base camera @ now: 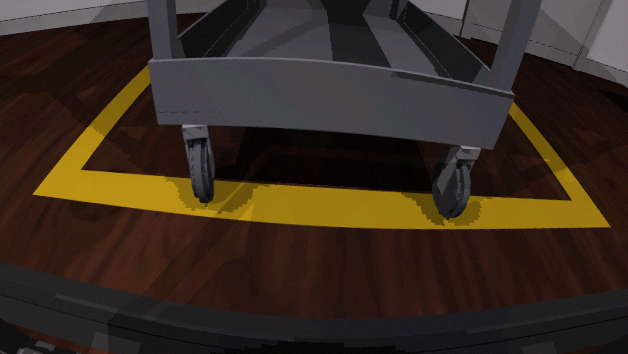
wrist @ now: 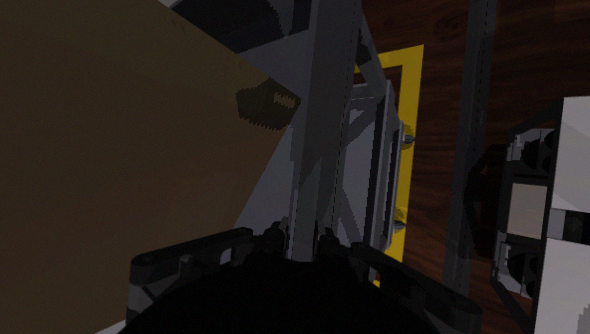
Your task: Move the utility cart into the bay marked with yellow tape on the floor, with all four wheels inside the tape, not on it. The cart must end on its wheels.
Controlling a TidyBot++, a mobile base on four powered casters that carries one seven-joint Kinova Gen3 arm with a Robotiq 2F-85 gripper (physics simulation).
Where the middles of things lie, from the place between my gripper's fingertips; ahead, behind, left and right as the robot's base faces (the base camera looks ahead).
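Scene:
My hand is 100 mm below the brown cardboard box (wrist: pixel 133 133), and it is also 220 mm short of the box and 50 mm to the left of it.

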